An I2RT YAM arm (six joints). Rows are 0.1 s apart.
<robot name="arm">
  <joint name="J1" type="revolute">
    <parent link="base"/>
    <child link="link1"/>
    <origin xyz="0 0 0.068"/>
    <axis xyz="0 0 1"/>
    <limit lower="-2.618" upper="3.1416"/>
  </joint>
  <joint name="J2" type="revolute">
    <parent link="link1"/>
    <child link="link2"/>
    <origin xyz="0.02 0.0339 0.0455" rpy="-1.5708 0 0"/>
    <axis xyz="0 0 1"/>
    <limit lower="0" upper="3.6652"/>
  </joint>
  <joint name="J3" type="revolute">
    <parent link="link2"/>
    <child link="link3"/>
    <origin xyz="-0.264 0 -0.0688" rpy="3.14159 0 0"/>
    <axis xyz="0 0 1"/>
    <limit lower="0" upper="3.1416"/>
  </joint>
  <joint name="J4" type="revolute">
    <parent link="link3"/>
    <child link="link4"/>
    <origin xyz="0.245 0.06 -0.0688"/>
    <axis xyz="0 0 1"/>
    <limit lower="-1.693" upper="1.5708"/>
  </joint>
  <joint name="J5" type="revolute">
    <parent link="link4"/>
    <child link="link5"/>
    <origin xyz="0.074 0.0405 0.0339" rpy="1.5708 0 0"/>
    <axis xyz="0 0 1"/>
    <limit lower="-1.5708" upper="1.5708"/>
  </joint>
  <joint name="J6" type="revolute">
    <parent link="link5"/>
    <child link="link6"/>
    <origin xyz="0.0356 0 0.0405" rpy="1.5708 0 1.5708"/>
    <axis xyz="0 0 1"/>
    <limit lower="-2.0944" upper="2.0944"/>
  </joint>
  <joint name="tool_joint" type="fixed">
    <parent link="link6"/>
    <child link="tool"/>
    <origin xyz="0 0 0" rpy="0 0 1.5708"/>
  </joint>
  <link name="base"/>
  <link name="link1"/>
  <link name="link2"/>
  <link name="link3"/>
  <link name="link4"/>
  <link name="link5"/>
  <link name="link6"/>
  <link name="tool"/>
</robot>
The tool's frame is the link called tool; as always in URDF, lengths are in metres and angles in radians.
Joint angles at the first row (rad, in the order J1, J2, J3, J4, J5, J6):
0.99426 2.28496 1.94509 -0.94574 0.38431 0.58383
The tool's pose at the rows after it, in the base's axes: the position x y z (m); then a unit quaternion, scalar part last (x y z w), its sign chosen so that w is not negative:
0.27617, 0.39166, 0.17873, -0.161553, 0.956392, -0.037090, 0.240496
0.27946, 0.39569, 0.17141, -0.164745, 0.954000, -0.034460, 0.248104
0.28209, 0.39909, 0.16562, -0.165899, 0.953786, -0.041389, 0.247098
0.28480, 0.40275, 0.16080, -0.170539, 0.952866, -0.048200, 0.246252
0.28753, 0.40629, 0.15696, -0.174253, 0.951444, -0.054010, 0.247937
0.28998, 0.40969, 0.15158, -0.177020, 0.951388, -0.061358, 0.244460
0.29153, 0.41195, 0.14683, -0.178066, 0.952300, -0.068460, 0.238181
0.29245, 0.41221, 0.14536, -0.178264, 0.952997, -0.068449, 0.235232
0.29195, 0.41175, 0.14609, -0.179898, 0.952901, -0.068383, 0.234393
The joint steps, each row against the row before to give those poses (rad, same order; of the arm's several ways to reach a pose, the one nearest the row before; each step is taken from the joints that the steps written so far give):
-0.00867 0.02306 0.01153 0.01976 0.01602 0.00713
-0.00068 0.02021 0.00289 0.03517 0.00579 -0.01264
-0.00009 0.02890 0.02800 -0.01007 0.00811 -0.00149
0.00000 0.02928 0.03292 -0.01265 0.00717 -0.00894
-0.00001 0.02646 0.03159 -0.00884 0.00964 -0.00873
0.00000 0.03224 0.03793 -0.02062 0.00499 -0.00304
0.00000 0.02784 0.03379 -0.02601 0.00124 0.00258
-0.00153 0.00698 0.00760 -0.00473 -0.00459 -0.00014
0.00022 -0.00371 -0.00372 -0.00062 -0.00164 -0.00278

